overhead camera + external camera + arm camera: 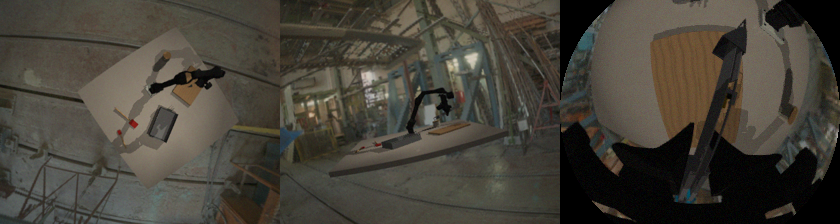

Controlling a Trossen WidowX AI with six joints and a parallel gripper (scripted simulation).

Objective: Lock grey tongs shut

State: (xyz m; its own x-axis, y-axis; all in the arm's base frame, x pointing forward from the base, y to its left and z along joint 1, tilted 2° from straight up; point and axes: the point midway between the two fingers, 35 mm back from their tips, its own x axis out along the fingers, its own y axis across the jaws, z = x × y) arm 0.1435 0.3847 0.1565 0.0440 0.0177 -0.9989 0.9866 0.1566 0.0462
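Now: gripper tip 130 mm above the wooden board and 10 mm to the left of it. From my gripper tip the other things lie so: roasting tin (470 mm to the right, 200 mm ahead, 110 mm below).
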